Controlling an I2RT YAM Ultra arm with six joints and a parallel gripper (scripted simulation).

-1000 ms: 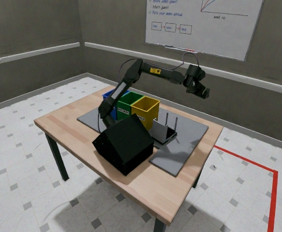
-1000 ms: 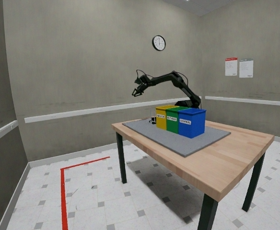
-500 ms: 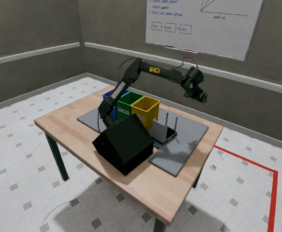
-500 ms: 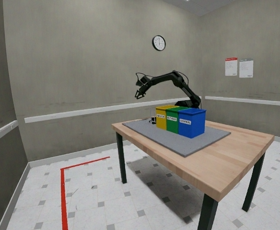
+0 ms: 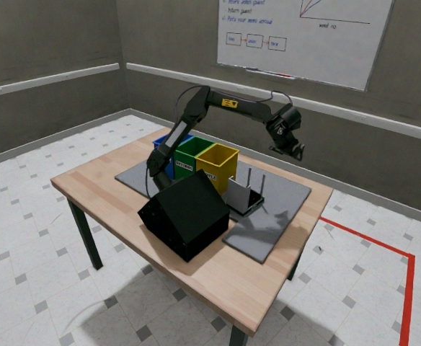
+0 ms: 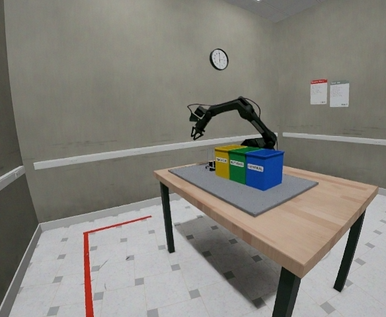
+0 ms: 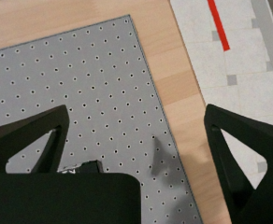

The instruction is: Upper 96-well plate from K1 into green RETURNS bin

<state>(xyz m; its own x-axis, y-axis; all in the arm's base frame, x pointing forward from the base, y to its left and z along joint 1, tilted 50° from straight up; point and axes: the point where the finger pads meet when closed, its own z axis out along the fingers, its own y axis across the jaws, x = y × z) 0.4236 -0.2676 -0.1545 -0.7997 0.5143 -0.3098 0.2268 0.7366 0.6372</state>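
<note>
My hand is 19 cm above the black 96-well plate, 15 cm past it and 10 cm to the right of it. From my hand the other things lie so: green returns bin (42 cm to the left, 15 cm below, 15 cm behind); then blue bin (55 cm to the left, 17 cm behind, 15 cm below); then yellow bin (29 cm to the left, 15 cm below, 13 cm behind).
</note>
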